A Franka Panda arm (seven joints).
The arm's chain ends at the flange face. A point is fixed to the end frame.
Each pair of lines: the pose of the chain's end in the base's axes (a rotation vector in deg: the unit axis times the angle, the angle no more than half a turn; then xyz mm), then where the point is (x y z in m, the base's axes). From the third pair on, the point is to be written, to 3 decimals.
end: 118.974, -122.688, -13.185, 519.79, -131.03, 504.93
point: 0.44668 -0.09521 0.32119
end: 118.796, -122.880, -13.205, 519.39, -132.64, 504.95
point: 0.44640 -0.09659 0.32121
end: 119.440, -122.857, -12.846, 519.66, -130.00, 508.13
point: 0.448 -0.094 0.324
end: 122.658, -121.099, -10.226, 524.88, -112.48, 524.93
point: 0.458 -0.081 0.338
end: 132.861, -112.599, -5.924, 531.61, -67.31, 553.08
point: 0.471 -0.046 0.363
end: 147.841, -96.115, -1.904, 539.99, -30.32, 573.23
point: 0.486 -0.021 0.380
